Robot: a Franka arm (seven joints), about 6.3 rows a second.
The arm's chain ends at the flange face. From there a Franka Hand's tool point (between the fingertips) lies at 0.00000 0.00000 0.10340 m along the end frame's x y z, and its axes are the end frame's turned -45 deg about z.
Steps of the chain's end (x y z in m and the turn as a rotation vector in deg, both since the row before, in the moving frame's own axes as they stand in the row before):
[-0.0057, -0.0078, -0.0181, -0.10, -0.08, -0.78]
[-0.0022, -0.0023, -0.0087, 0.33, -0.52, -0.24]
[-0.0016, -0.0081, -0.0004, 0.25, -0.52, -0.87]
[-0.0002, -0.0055, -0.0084, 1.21, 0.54, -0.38]
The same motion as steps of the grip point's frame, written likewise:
[0.0013, -0.0095, -0.0181, -0.01, -0.13, -0.78]
[-0.0002, -0.0043, -0.0087, 0.60, -0.13, -0.24]
[0.0042, -0.0078, -0.0004, 0.54, -0.19, -0.87]
[0.0060, -0.0049, -0.0084, 0.47, 1.24, -0.38]

